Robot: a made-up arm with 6 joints. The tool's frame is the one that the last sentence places.
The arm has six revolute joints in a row. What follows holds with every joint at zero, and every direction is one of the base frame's.
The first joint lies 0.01 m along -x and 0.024 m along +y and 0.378 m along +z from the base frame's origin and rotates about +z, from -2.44 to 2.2 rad.
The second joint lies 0.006 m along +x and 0.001 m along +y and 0.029 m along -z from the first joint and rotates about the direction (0.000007, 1, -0.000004), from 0.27 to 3.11 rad.
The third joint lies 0.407 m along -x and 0.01 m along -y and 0.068 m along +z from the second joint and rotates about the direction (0.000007, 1, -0.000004), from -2.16 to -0.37 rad.
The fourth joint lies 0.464 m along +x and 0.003 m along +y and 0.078 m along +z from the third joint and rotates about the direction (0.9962, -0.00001, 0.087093), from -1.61 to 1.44 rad.
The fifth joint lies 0.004 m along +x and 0.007 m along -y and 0.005 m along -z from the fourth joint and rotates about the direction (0.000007, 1, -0.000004), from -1.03 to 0.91 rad.
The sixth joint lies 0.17 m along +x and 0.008 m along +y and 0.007 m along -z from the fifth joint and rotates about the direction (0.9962, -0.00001, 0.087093), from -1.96 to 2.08 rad.
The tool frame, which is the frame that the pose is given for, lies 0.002 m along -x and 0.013 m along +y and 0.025 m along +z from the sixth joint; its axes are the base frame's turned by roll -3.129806, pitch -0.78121 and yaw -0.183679 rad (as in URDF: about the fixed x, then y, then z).
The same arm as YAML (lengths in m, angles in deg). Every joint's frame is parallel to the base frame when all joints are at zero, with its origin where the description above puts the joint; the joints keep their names.
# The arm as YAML. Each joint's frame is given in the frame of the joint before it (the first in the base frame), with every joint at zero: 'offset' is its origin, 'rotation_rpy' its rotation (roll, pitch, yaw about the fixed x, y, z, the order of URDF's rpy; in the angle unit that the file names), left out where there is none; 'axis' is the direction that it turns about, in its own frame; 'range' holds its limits. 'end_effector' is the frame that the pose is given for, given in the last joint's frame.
length_unit: m
angle_unit: deg
chain:
  - id: joint 1
    offset: [-0.01, 0.024, 0.378]
    axis: [0.0, 0.0, 1.0]
    range: [-139.8, 126.05]
  - id: joint 2
    offset: [0.006, 0.001, -0.029]
    axis: [0.0, 1.0, 0.0]
    range: [15.47, 178.19]
  - id: joint 3
    offset: [-0.407, -0.01, 0.068]
    axis: [0.0, 1.0, 0.0]
    range: [-123.76, -21.2]
  - id: joint 4
    offset: [0.464, 0.003, 0.078]
    axis: [0.9962, 0.0, 0.0871]
    range: [-92.25, 82.51]
  - id: joint 5
    offset: [0.004, -0.007, -0.005]
    axis: [0.0, 1.0, 0.0]
    range: [-59.01, 52.14]
  - id: joint 6
    offset: [0.17, 0.008, -0.007]
    axis: [0.9962, 0.0, 0.0871]
    range: [-112.3, 119.18]
end_effector:
  offset: [-0.002, 0.013, 0.025]
  rotation_rpy: [-179.32, -44.76, -10.52]

